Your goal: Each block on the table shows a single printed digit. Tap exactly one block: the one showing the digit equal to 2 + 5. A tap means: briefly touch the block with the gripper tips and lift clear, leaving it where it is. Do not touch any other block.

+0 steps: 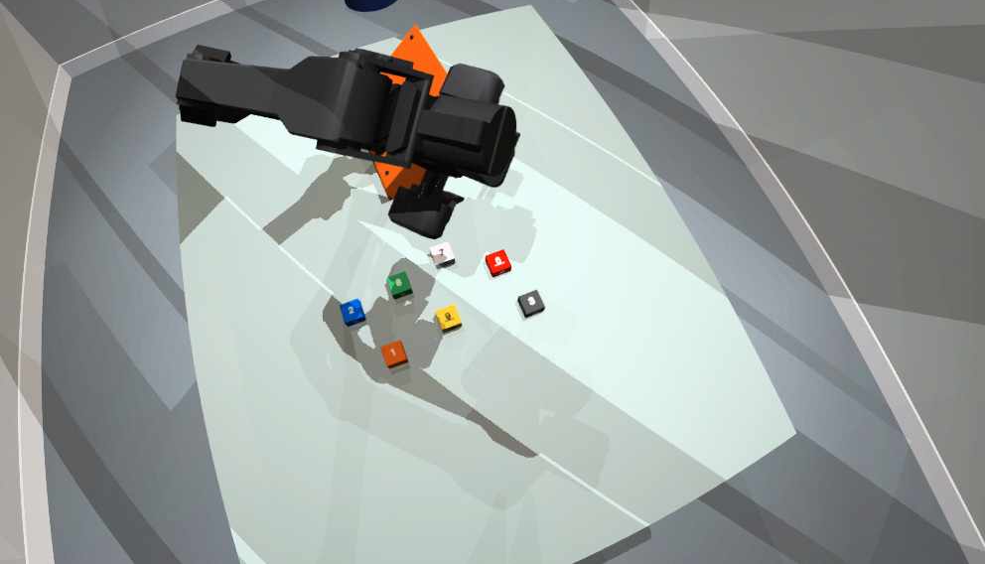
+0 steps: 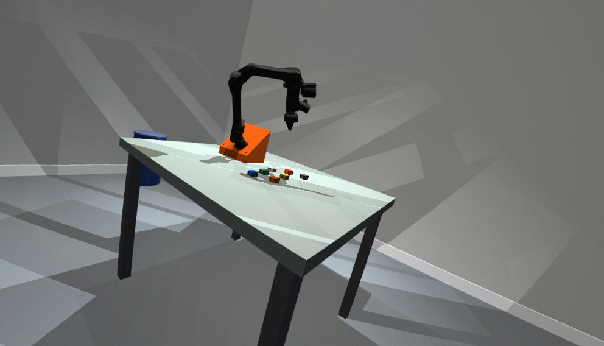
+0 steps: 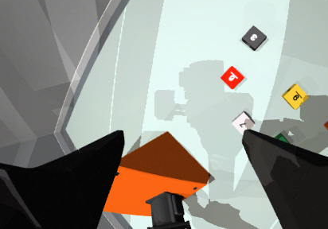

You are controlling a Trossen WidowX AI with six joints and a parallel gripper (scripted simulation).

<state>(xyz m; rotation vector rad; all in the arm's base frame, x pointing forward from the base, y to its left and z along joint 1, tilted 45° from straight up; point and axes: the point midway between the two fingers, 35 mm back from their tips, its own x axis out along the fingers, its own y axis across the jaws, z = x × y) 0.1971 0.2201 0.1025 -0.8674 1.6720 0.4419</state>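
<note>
Right now the white block is 23 cm below my gripper tip and 6 cm to the right of it. From my gripper tip the other things lie so: dark 3 block: 23 cm below, 12 cm ahead, 6 cm to the left; then red block: 23 cm below, 4 cm ahead, 3 cm to the left; then yellow block: 23 cm below, 11 cm ahead, 7 cm to the right.
</note>
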